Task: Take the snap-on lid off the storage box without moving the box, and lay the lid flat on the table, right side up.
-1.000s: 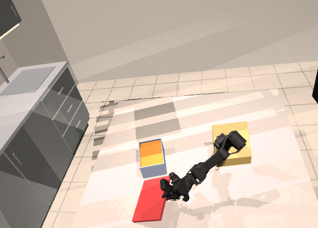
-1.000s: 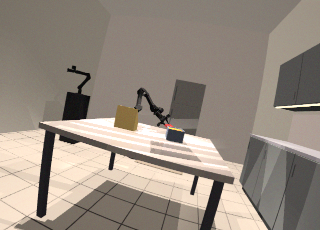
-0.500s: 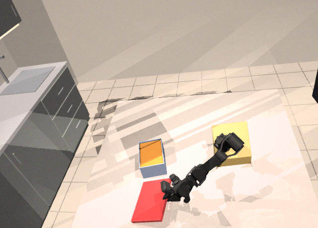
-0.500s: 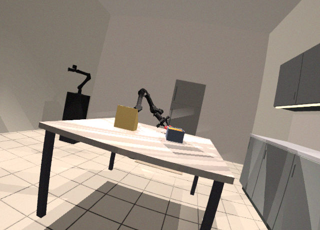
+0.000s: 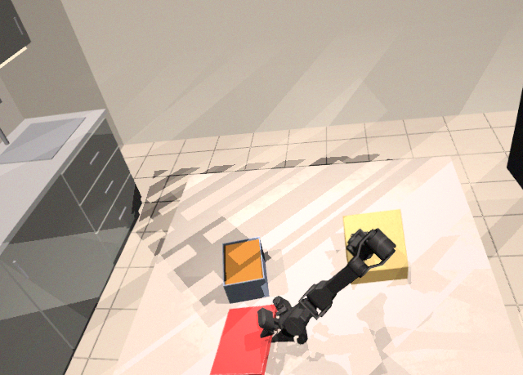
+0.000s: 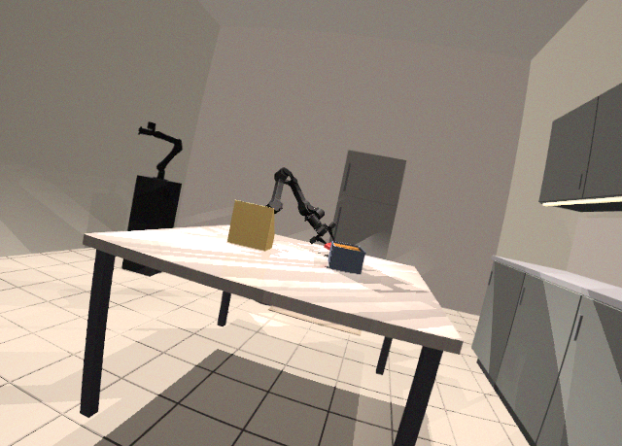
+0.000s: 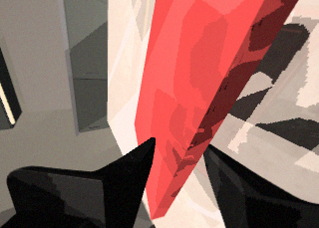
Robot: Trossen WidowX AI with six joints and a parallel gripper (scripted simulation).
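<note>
The red lid lies 80 mm ahead of my gripper tip, 20 mm to the right of it and 30 mm below it. Also, from my gripper tip: storage box 80 mm ahead, 310 mm to the right, 10 mm below.
</note>
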